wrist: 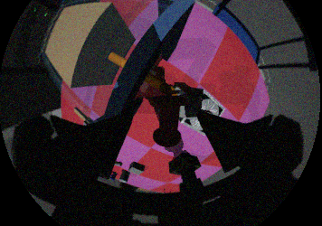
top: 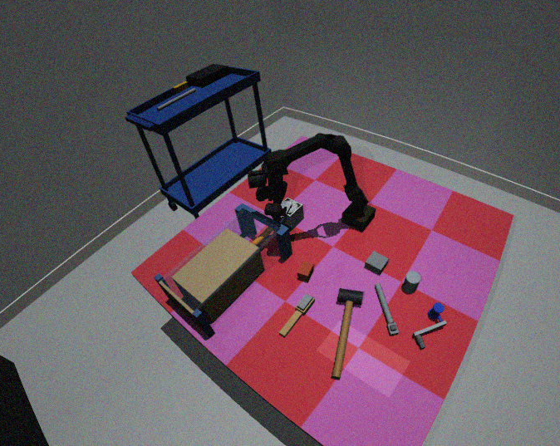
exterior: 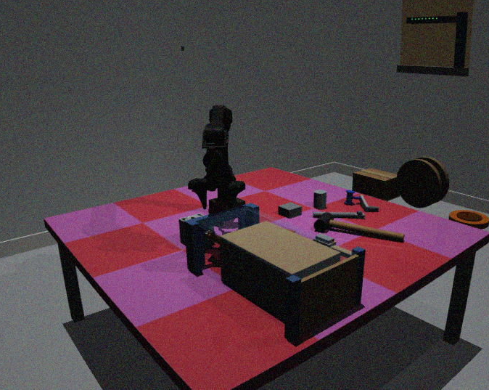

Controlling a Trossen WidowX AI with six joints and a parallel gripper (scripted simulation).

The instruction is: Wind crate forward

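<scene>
Now: gripper tip 1 cm past the red knob and 1 cm above it. From my gripper tip the other things lie so: frame 6 cm ahead, 2 cm to the right, 4 cm below; red-knobbed winch handle 4 cm behind, 1 cm to the right, 4 cm below; grey winch 11 cm behind, 4 cm to the right, 11 cm below.
</scene>
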